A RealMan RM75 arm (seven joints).
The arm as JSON. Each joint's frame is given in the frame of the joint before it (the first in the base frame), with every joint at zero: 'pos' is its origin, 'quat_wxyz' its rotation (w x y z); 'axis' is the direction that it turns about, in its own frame. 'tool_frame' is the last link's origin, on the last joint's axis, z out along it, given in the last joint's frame.
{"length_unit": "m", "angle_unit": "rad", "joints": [
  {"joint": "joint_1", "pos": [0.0, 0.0, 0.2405], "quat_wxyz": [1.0, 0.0, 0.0, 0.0], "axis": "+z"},
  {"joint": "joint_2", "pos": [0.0, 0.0, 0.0], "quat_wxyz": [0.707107, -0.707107, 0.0, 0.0], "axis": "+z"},
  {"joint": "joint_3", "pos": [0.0, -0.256, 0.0], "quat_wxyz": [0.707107, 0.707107, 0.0, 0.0], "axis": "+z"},
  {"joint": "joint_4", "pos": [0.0, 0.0, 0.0], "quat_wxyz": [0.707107, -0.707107, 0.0, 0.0], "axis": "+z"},
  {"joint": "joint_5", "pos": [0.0, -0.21, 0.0], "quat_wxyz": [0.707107, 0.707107, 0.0, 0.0], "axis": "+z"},
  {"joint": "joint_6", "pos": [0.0, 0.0, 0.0], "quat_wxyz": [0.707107, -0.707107, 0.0, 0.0], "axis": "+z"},
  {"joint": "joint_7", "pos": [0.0, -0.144, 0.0], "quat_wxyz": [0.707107, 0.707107, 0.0, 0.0], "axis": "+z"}
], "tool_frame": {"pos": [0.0, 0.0, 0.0], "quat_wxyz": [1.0, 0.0, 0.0, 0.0]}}
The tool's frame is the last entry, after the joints.
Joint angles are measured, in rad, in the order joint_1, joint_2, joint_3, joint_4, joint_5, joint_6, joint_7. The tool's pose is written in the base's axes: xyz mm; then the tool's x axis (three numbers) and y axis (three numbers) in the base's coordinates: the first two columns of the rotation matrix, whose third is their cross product. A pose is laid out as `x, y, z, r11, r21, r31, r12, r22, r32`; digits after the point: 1 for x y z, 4 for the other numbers.
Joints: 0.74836 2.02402 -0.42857 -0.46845 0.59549 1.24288 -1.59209
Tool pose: 295.6, 377.9, -10.3, 0.7981, -0.5668, -0.2045, -0.6023, -0.7402, -0.2988
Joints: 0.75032 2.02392 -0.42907 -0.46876 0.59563 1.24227 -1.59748
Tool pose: 294.9, 378.6, -10.2, 0.8027, -0.5609, -0.2026, -0.5961, -0.7444, -0.3008
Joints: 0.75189 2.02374 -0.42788 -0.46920 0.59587 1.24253 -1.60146
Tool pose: 294.3, 379.2, -9.9, 0.8056, -0.5567, -0.2026, -0.5922, -0.7470, -0.3021
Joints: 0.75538 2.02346 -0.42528 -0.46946 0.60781 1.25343 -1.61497
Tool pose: 290.8, 380.2, -9.7, 0.8125, -0.5427, -0.2128, -0.5830, -0.7570, -0.2952
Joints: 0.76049 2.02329 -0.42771 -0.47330 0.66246 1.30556 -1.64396
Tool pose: 278.2, 380.9, -9.0, 0.8229, -0.5060, -0.2584, -0.5634, -0.7856, -0.2559
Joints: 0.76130 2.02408 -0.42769 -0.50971 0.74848 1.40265 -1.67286
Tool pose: 259.3, 382.0, -0.2, 0.8291, -0.4450, -0.3386, -0.5273, -0.8237, -0.2085
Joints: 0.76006 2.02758 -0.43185 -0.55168 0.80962 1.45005 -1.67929
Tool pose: 247.5, 385.3, 9.2, 0.8288, -0.4003, -0.3910, -0.5022, -0.8402, -0.2044
